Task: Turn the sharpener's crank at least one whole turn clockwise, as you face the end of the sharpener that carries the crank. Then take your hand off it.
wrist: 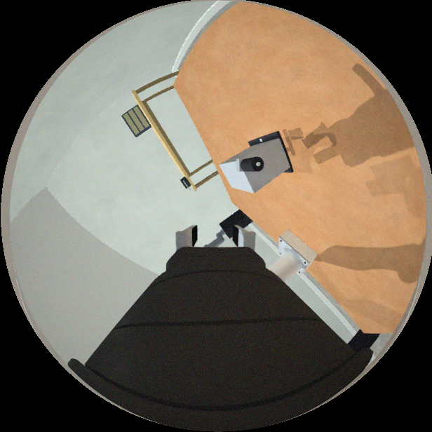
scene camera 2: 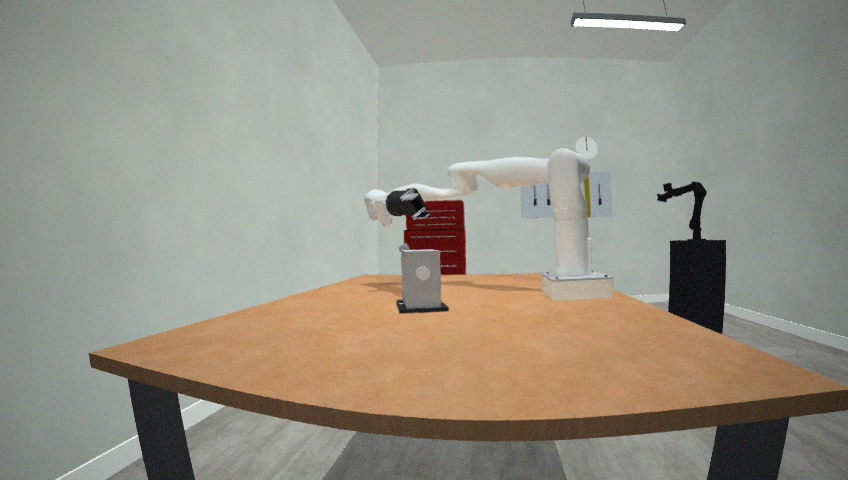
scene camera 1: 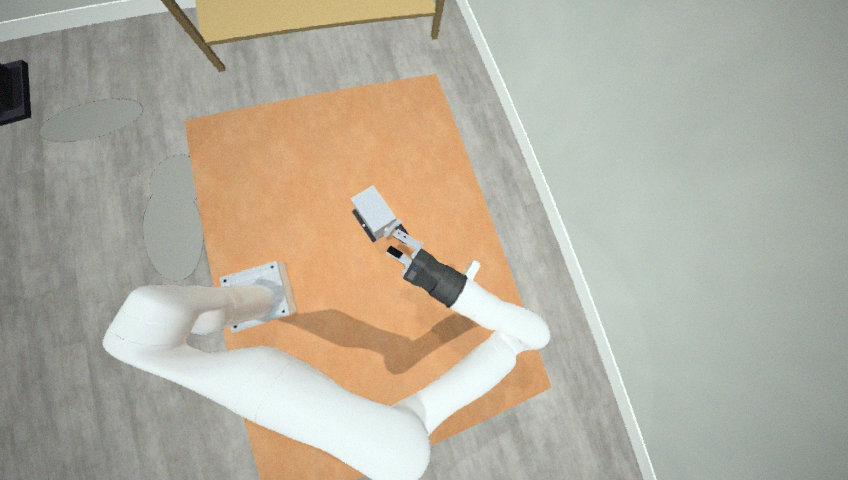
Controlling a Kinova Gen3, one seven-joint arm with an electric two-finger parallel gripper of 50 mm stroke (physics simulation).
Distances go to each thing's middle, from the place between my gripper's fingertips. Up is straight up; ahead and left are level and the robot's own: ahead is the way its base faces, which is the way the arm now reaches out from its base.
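Scene:
I see the sharpener [scene camera 2: 421,273], and it is 11 cm to the left of my hand, 1 cm behind it and 16 cm below it.

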